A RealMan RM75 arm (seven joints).
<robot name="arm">
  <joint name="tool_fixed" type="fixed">
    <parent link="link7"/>
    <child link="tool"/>
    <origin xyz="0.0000 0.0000 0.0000"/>
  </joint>
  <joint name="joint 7" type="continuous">
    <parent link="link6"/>
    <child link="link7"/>
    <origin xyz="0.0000 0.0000 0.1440"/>
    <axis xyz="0 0 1"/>
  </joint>
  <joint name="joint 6" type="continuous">
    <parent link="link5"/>
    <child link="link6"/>
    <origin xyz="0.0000 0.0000 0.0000"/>
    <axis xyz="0 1 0"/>
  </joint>
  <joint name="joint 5" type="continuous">
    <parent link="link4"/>
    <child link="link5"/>
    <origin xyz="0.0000 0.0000 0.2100"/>
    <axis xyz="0 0 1"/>
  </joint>
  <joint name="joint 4" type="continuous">
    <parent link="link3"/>
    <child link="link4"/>
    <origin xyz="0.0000 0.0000 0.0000"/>
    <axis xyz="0 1 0"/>
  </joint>
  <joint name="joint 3" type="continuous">
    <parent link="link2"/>
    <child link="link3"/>
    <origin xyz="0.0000 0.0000 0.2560"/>
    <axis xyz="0 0 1"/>
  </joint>
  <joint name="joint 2" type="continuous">
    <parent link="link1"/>
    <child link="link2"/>
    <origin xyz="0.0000 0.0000 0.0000"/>
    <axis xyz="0 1 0"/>
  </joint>
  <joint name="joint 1" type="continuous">
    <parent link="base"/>
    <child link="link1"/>
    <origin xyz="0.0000 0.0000 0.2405"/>
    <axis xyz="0 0 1"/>
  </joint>
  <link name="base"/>
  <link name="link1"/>
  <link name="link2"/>
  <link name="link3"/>
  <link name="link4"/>
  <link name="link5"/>
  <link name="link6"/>
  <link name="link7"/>
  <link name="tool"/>
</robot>
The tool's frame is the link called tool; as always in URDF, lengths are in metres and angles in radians. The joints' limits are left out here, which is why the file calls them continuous.
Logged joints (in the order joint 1, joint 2, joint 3, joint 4, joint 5, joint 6, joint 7), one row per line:
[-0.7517, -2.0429, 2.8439, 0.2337, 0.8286, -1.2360, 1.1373]
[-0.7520, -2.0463, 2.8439, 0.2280, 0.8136, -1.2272, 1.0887]
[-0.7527, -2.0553, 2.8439, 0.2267, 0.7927, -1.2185, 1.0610]
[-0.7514, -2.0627, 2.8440, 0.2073, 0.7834, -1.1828, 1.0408]
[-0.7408, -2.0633, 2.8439, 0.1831, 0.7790, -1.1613, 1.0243]
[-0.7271, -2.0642, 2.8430, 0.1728, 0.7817, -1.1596, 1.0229]
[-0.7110, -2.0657, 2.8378, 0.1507, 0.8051, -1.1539, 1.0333]
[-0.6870, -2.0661, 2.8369, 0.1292, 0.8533, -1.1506, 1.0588]
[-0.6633, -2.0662, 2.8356, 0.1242, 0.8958, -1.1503, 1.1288]
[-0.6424, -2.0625, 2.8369, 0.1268, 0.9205, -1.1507, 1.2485]
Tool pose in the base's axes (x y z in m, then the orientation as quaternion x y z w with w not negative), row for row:
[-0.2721, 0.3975, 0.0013, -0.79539, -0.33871, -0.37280, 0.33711]
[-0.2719, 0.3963, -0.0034, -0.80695, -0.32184, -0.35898, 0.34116]
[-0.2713, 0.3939, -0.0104, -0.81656, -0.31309, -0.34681, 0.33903]
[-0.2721, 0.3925, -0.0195, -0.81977, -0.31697, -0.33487, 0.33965]
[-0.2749, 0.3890, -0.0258, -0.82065, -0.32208, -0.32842, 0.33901]
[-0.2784, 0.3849, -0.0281, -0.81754, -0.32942, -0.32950, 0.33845]
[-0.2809, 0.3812, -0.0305, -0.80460, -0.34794, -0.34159, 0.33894]
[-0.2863, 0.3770, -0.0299, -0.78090, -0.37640, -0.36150, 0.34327]
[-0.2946, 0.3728, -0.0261, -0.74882, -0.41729, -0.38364, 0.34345]
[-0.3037, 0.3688, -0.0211, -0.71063, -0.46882, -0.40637, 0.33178]
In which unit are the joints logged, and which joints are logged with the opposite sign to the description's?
The joints are logged in radians. Opposite sign: joint 4, joint 5, joint 6, joint 7.
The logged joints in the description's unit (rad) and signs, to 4 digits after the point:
[-0.7517, -2.0429, 2.8439, -0.2337, -0.8286, 1.2360, -1.1373]
[-0.7520, -2.0463, 2.8439, -0.2280, -0.8136, 1.2272, -1.0887]
[-0.7527, -2.0553, 2.8439, -0.2267, -0.7927, 1.2185, -1.0610]
[-0.7514, -2.0627, 2.8440, -0.2073, -0.7834, 1.1828, -1.0408]
[-0.7408, -2.0633, 2.8439, -0.1831, -0.7790, 1.1613, -1.0243]
[-0.7271, -2.0642, 2.8430, -0.1728, -0.7817, 1.1596, -1.0229]
[-0.7110, -2.0657, 2.8378, -0.1507, -0.8051, 1.1539, -1.0333]
[-0.6870, -2.0661, 2.8369, -0.1292, -0.8533, 1.1506, -1.0588]
[-0.6633, -2.0662, 2.8356, -0.1242, -0.8958, 1.1503, -1.1288]
[-0.6424, -2.0625, 2.8369, -0.1268, -0.9205, 1.1507, -1.2485]

